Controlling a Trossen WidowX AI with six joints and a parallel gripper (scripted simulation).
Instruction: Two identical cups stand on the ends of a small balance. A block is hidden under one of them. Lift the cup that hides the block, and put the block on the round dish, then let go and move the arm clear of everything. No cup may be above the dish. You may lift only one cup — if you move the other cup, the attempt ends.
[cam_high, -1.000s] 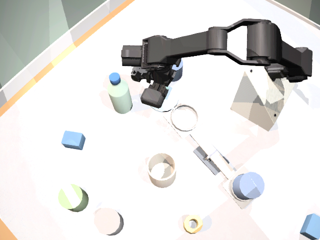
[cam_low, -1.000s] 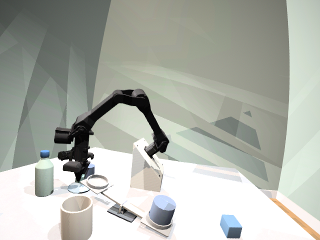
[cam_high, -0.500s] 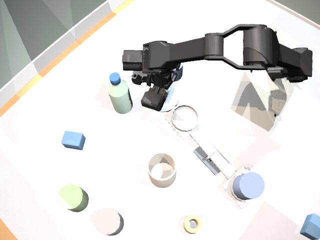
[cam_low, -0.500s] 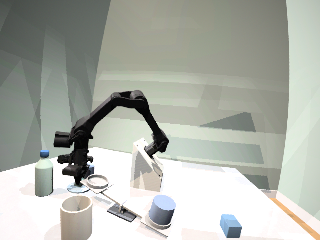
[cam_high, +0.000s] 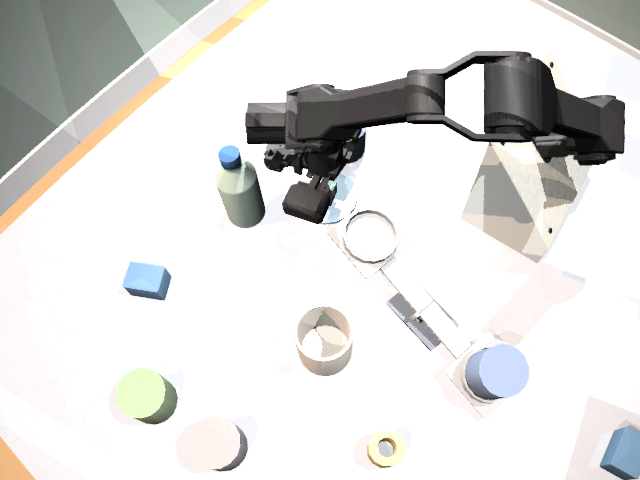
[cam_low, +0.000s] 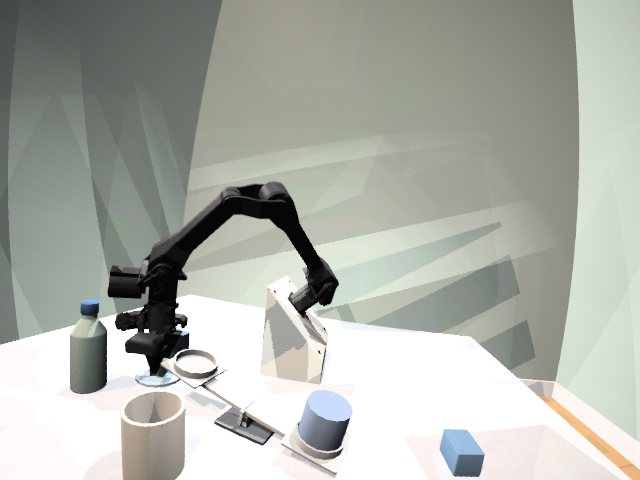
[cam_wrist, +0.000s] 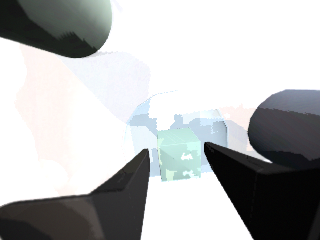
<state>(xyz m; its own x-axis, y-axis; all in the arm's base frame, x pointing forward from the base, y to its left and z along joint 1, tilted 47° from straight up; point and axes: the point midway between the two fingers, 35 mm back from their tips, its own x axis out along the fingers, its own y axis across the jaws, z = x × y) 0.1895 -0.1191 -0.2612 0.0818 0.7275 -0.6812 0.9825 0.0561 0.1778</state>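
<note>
Right now the small green block is right at my gripper tip. Also, from my gripper tip: pale green bottle: 100 mm to the right, 90 mm ahead, 90 mm above; round dish: 10 mm below; beige cup: 220 mm ahead, 130 mm to the left, 20 mm above.
</note>
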